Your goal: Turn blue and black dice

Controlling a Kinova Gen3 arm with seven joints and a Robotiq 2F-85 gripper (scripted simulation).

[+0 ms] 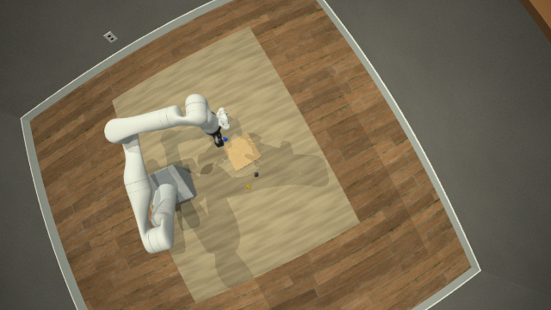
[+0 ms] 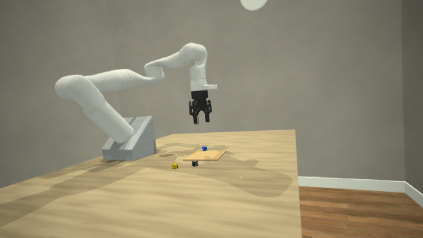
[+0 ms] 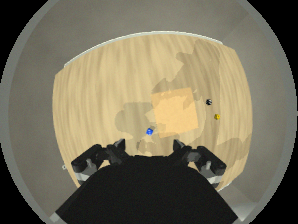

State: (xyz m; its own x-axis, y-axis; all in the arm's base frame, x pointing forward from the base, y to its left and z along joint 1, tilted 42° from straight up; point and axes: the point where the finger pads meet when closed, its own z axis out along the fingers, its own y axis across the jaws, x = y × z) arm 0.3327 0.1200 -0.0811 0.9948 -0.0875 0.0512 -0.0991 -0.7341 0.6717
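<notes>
My gripper is now 12 cm above the blue die. Also, from my hand: black die 22 cm to the right, 12 cm below, 7 cm ahead; tan mat 13 cm below, 9 cm to the right, 5 cm ahead; yellow die 26 cm to the right, 12 cm below, 2 cm ahead.
</notes>
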